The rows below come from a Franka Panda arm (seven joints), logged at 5 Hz.
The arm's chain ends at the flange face. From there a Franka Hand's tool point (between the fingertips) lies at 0.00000 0.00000 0.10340 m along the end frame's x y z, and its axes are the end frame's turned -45 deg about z.
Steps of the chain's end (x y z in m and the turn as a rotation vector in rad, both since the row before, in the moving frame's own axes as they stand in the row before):
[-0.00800, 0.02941, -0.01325, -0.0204, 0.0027, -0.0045]
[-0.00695, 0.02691, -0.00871, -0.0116, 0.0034, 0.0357]
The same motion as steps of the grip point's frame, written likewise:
[-0.02774, 0.01683, -0.01327, -0.0163, -0.0125, -0.0045]
[-0.02456, 0.01520, -0.00872, -0.0106, -0.0058, 0.0357]

